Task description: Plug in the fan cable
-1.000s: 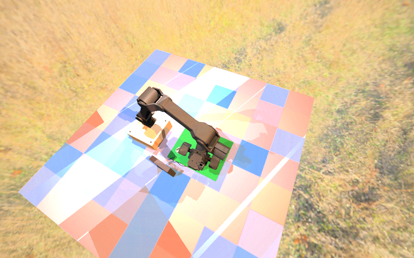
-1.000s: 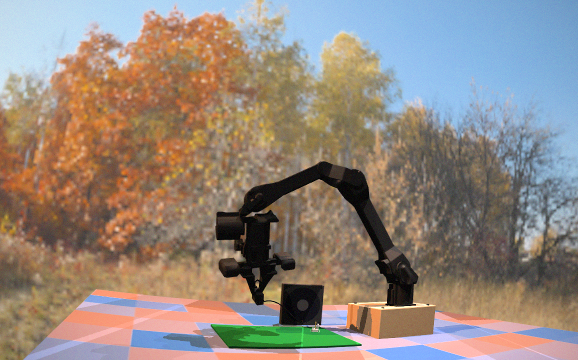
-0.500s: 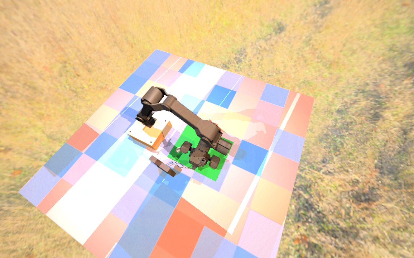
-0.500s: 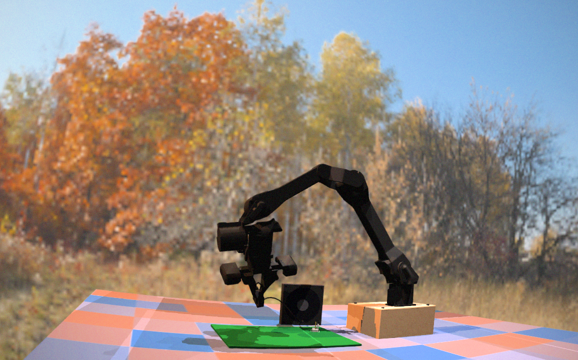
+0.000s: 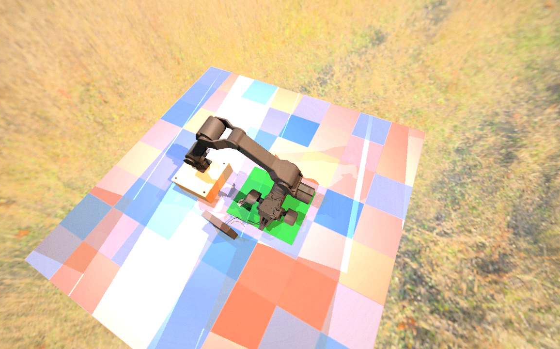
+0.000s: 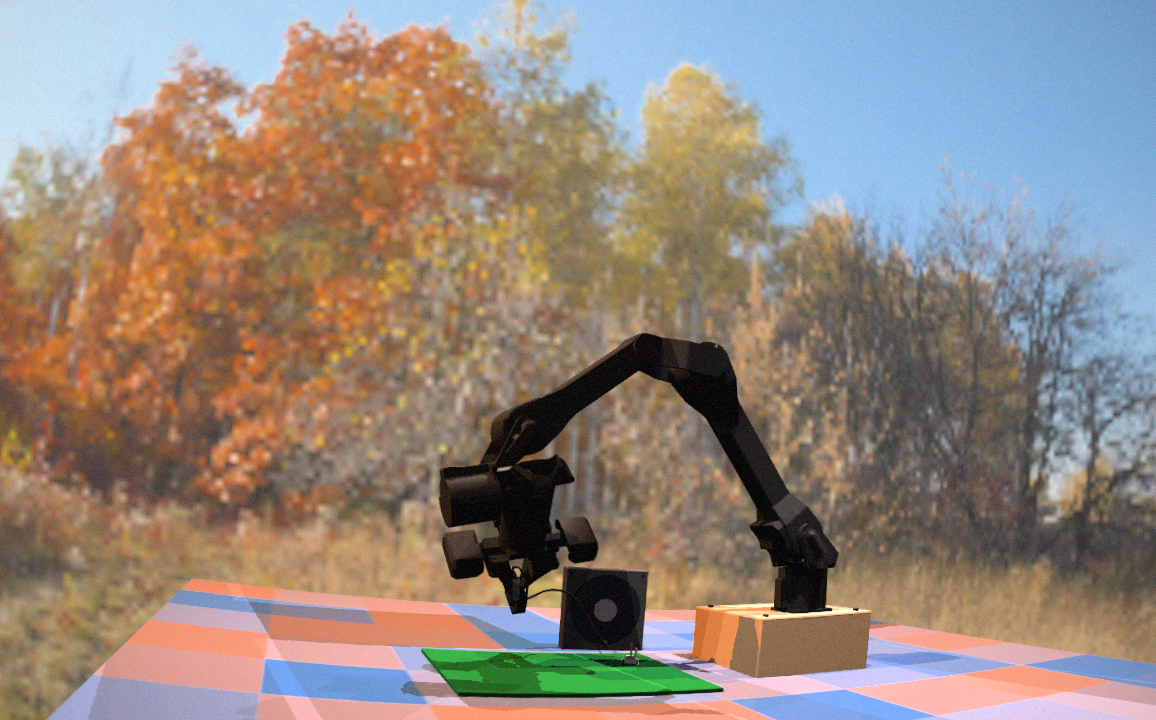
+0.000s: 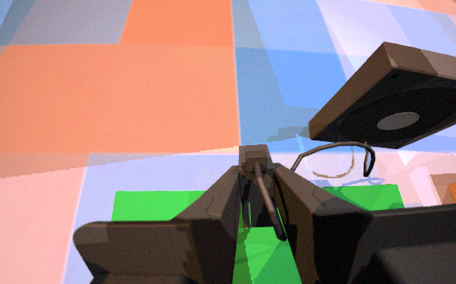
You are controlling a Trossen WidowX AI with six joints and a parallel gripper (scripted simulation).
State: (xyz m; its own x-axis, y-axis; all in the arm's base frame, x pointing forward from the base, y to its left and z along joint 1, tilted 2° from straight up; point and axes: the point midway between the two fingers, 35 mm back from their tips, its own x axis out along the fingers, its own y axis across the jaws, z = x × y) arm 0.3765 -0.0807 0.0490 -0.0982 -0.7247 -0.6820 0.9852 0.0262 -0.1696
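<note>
My gripper tip is 4 cm past the green board, 12 cm to the right of it and 11 cm above it. Round my gripper tip: dark plug (1 cm to the left, 1 cm below); then four-pin header (15 cm behind, 6 cm to the left, 9 cm below); then black fan (15 cm behind, 6 cm to the right, 3 cm below).
</note>
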